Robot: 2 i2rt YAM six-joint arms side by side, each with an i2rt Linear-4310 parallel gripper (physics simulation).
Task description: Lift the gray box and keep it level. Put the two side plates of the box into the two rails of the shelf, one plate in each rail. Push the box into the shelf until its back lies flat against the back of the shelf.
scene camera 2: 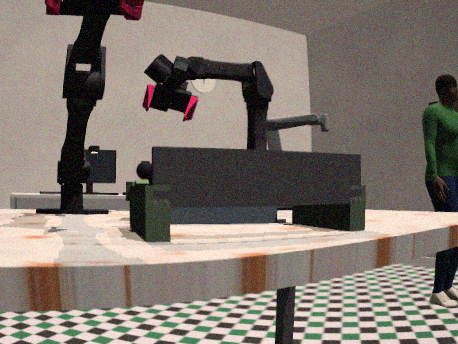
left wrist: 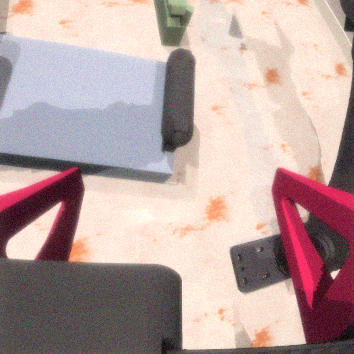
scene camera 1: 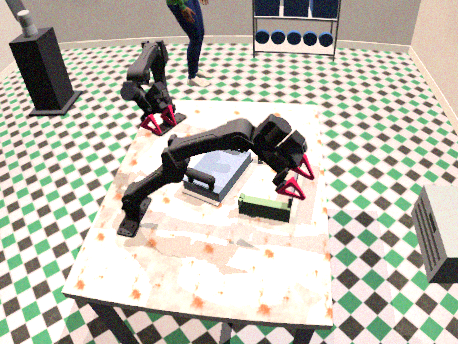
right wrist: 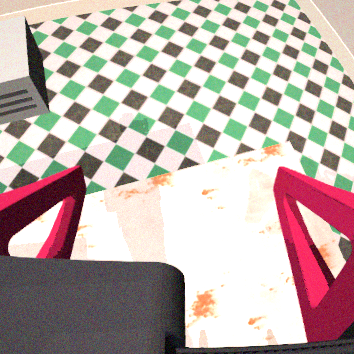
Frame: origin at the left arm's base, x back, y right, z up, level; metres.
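Seen in the pictures: left gripper, fingertip midpoint: (scene camera 2: 165, 114) (left wrist: 177, 178) (scene camera 1: 168, 129); right gripper, fingertip midpoint: (scene camera 2: 82, 0) (scene camera 1: 309, 189) (right wrist: 179, 176); left arm's base, link origin: (scene camera 1: 169, 124); right arm's base, link origin: (scene camera 2: 72, 213) (scene camera 1: 134, 216).
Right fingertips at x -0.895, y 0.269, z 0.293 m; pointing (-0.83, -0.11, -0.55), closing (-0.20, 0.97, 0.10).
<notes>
Offsets run from my right fingertips to a thing's middle. "spot": to the spot under its first point.
The gray box @[dz -0.232, dx +0.457, dy -0.122 m] (scene camera 1: 226, 167) (left wrist: 85, 95) lies flat on the table with its near handle @[spot: dz -0.179, dx +0.416, dy +0.013 m] (scene camera 1: 202, 178) (left wrist: 179, 100) showing. It is outside the shelf, apart from the green rails. The shelf's dark back plate @[spot: dz -0.210, dx +0.139, dy -0.212 m] (scene camera 2: 255, 177) stands upright between its two rails. One rail (scene camera 1: 265, 202) (scene camera 2: 157, 215) (left wrist: 172, 25) and the other rail @[spot: dz -0.275, dx +0.257, dy -0.339 m] (scene camera 2: 327, 217) show. My left gripper (scene camera 1: 168, 128) (scene camera 2: 166, 115) (left wrist: 177, 178) is open and empty, beyond the box's far side in scene camera 1. My right gripper (scene camera 1: 308, 188) (scene camera 2: 94, 10) (right wrist: 179, 176) is open and empty, high above the shelf area.
The right arm (scene camera 1: 210, 140) reaches across above the box and hides part of it and of the shelf. The left arm's base plate (left wrist: 255, 267) is on the table near the left gripper. The table edge (right wrist: 200, 167) shows in the right wrist view.
</notes>
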